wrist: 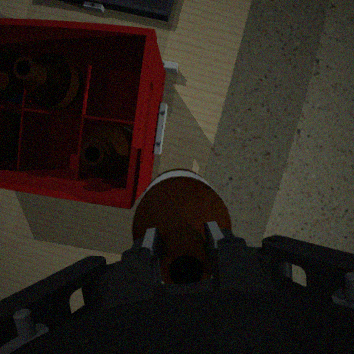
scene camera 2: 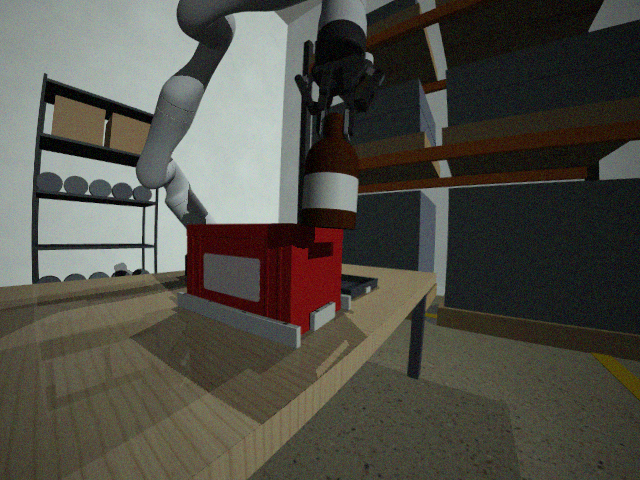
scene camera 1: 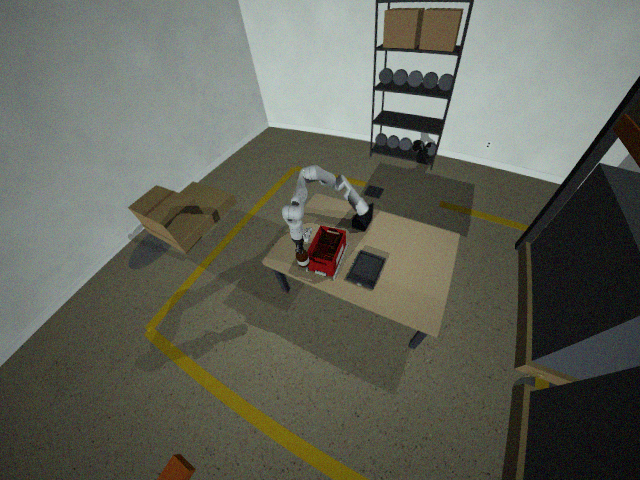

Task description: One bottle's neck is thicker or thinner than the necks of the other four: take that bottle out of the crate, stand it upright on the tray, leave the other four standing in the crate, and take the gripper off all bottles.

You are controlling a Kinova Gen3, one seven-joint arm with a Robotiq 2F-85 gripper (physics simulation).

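Pixels of known places: gripper, fingertip midpoint: point(wrist: 182, 240) point(scene camera 2: 334, 138) point(scene camera 1: 301, 251); arm's base at its link origin: point(scene camera 1: 363, 211).
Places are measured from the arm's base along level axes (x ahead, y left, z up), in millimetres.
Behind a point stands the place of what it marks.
Observation:
My gripper point(scene camera 1: 299, 251) {x 608, y -160, z 162 mm} point(scene camera 2: 334, 122) {x 608, y -160, z 162 mm} point(wrist: 182, 240) {x 608, y -160, z 162 mm} is shut on the neck of a brown bottle with a white label point(scene camera 1: 302, 259) {x 638, y -142, z 129 mm} point(scene camera 2: 330, 191) {x 627, y -197, z 79 mm} point(wrist: 182, 210) {x 604, y -145, z 153 mm}. The bottle hangs upright outside the red crate point(scene camera 1: 321, 267) {x 545, y -83, z -53 mm} point(scene camera 2: 315, 286) {x 548, y -113, z -62 mm} point(wrist: 148, 100) {x 540, y -65, z -14 mm}, by its front left corner in scene view 1, its base near or above rim height. In the wrist view one bottle point(wrist: 93, 153) {x 503, y -140, z 30 mm} stands in the crate's near corner compartment and another point(wrist: 46, 75) {x 414, y -66, z -1 mm} farther in; the rest are cut off or too dark. The black tray point(scene camera 1: 366, 268) {x 386, y 174, z -128 mm} point(scene camera 2: 359, 284) {x 469, y 238, z -129 mm} point(wrist: 140, 6) {x 475, y 86, z -107 mm} lies flat beyond the crate.
Low light-grey strips point(scene camera 2: 242, 320) {x 470, y -206, z -116 mm} point(wrist: 161, 128) {x 555, y -92, z -104 mm} stand around the crate's foot on the wooden table point(scene camera 1: 413, 289) {x 411, y 509, z -133 mm} point(scene camera 2: 129, 413) {x 547, y -383, z -133 mm}. The table's front edge is close to crate and bottle. The arm's dark base point(scene camera 1: 362, 219) {x 71, y 17, z -12 mm} stands behind the crate. A shelf rack point(scene camera 1: 372, 103) stands far back.

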